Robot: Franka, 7 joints.
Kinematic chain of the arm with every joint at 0, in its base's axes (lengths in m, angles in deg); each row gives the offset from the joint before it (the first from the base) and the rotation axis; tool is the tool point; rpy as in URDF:
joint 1: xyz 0 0 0.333 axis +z
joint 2: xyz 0 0 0 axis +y
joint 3: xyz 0 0 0.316 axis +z
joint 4: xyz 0.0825 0 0 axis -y
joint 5: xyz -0.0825 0 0.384 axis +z
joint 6: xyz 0 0 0 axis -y
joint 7: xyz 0.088 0 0 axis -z
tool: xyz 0 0 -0.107 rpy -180 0 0
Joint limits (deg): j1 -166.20..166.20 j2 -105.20..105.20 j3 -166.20..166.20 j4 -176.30..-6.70 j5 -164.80..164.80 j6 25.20..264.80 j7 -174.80..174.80
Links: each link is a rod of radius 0.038 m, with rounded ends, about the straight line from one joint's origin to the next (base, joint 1, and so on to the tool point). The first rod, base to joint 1, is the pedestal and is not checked.
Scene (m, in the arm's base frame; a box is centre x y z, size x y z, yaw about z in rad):
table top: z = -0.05
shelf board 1: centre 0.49 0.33 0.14 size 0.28 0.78 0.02 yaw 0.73
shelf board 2: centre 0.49 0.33 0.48 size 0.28 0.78 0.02 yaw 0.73
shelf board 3: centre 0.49 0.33 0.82 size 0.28 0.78 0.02 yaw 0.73
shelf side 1: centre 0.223 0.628 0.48 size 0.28 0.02 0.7 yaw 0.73
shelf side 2: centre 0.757 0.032 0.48 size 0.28 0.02 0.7 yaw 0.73
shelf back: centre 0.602 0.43 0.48 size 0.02 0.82 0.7 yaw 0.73
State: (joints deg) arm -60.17 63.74 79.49 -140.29 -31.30 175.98 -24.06
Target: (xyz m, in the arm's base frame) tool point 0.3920 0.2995 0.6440
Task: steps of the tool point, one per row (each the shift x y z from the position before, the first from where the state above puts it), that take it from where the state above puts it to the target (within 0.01 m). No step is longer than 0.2 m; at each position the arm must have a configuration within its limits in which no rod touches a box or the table.
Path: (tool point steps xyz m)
1: 0.0330 -0.0960 -0.0036
2: 0.0066 -0.1016 -0.0201
3: -0.0216 -0.0882 -0.0315
4: -0.0005 0.0652 0.1693
5: -0.0737 0.1028 0.1435
6: -0.1380 0.1029 0.0877
7: 0.0630 0.0521 -0.0010
8: 0.0511 0.0500 0.0010

